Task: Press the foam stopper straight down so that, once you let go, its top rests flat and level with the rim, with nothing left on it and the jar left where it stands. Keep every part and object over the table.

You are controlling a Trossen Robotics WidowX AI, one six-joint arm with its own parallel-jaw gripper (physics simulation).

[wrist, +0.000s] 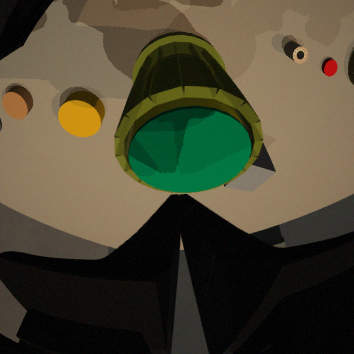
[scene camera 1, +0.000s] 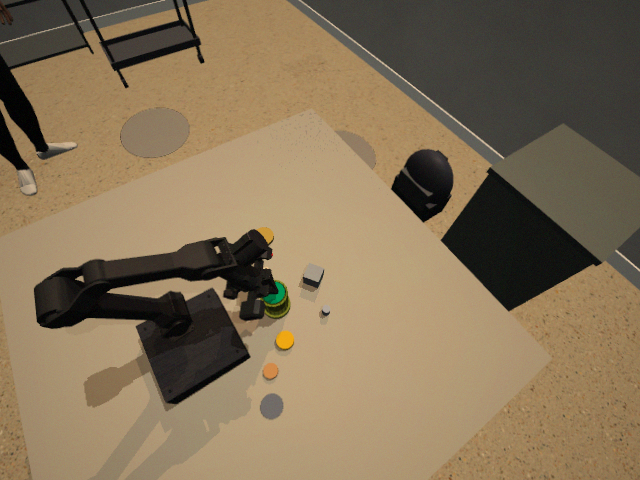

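Observation:
The green foam stopper (scene camera 1: pixel 273 293) (wrist: pixel 192 150) sits in the mouth of the olive jar (scene camera 1: pixel 277 308) (wrist: pixel 182 67), which stands upright on the table (scene camera 1: pixel 392 330). In the wrist view the stopper's top covers the rim on the fingertip side and seems to stand slightly above it; its exact height and tilt cannot be told. My gripper (scene camera 1: pixel 275 290) (wrist: pixel 178 202) is shut and empty. Its tips are over the stopper in the scene view and at the edge of the jar's mouth in the wrist view. Whether they touch cannot be told. The arm hides part of the stopper in the scene view.
A grey cube (scene camera 1: pixel 313 276) (wrist: pixel 251 178) and a small grey cylinder (scene camera 1: pixel 325 310) stand near the jar. A yellow disc (scene camera 1: pixel 284 340) (wrist: pixel 80 118), an orange disc (scene camera 1: pixel 270 370) (wrist: pixel 15 105) and a grey disc (scene camera 1: pixel 271 406) lie to one side. A tan ring (wrist: pixel 294 54) and red disc (wrist: pixel 330 67) lie opposite.

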